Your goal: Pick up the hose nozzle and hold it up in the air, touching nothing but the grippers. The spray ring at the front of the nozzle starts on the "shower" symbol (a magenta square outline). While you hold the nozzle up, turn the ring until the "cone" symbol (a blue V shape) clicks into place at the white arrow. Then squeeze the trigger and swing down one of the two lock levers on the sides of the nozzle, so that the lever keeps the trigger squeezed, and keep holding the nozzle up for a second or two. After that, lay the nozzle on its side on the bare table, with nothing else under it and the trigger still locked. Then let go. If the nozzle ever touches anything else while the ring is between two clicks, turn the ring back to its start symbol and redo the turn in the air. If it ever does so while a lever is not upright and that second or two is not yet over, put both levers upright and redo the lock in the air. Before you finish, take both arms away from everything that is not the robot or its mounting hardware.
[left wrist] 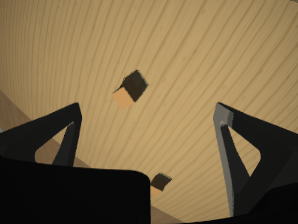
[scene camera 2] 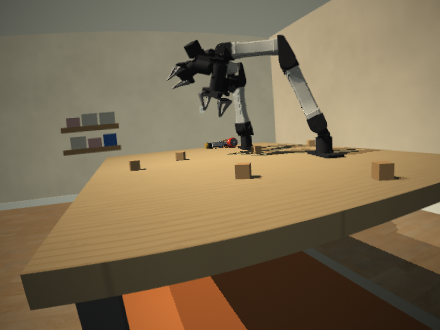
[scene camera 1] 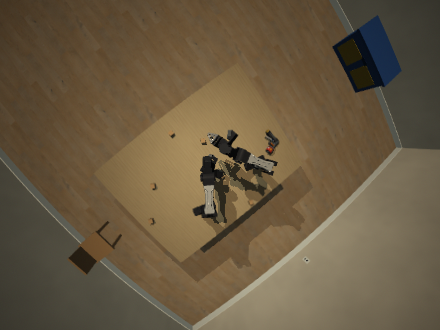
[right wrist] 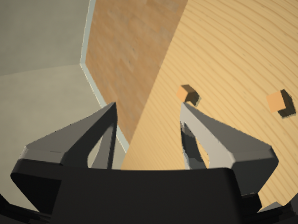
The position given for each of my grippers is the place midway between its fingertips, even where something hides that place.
I see my left gripper (left wrist: 147,110) and my right gripper (right wrist: 148,110).
